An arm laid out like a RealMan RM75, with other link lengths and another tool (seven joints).
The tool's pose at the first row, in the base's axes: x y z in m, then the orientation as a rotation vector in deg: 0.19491, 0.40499, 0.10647, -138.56, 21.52, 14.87
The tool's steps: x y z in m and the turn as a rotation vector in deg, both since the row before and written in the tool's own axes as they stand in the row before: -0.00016, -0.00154, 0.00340, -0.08, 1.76, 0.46; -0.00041, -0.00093, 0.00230, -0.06, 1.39, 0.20; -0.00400, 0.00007, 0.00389, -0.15, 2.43, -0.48; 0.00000, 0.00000, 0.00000, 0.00, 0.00, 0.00; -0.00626, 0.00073, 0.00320, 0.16, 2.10, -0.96
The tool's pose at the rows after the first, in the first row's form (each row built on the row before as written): 0.19497, 0.40835, 0.10485, -138.94, 22.87, 12.98; 0.19476, 0.41060, 0.10374, -139.24, 23.73, 11.41; 0.19084, 0.41399, 0.10167, -139.91, 24.22, 8.30; 0.19084, 0.41399, 0.10167, -139.91, 24.22, 8.30; 0.18470, 0.41709, 0.10003, -140.25, 23.96, 5.30
